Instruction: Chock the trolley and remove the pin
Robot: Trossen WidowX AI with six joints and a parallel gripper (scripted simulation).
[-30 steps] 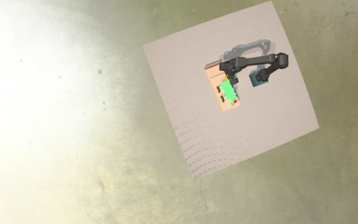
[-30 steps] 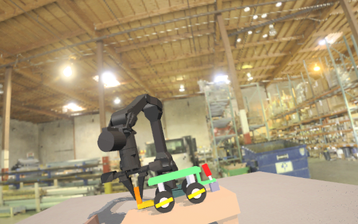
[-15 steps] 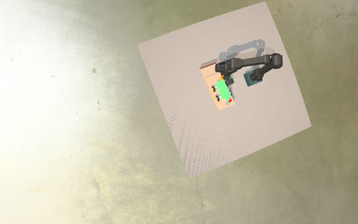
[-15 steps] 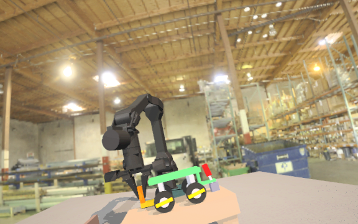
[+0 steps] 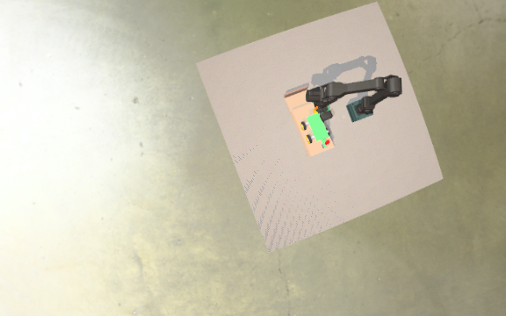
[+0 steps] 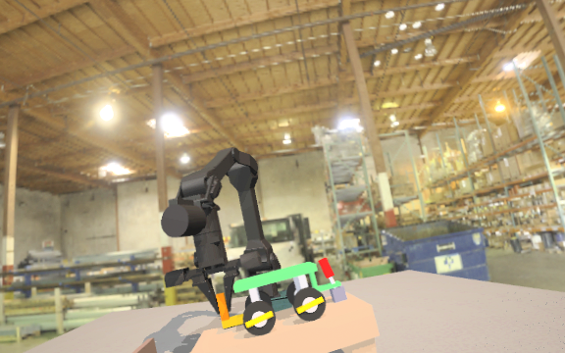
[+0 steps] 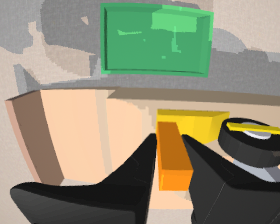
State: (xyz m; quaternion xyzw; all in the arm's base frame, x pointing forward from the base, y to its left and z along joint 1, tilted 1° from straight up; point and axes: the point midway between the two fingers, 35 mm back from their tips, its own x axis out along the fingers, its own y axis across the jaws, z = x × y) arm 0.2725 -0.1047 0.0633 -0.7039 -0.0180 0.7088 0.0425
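My gripper tip is now 40 mm short of the stop pin, 210 mm to the right of it and 40 mm below it. The rest, counted from my gripper tip: peach ramp: 60 mm ahead, 100 mm to the left, 40 mm below; green tray: 70 mm behind, 100 mm below.
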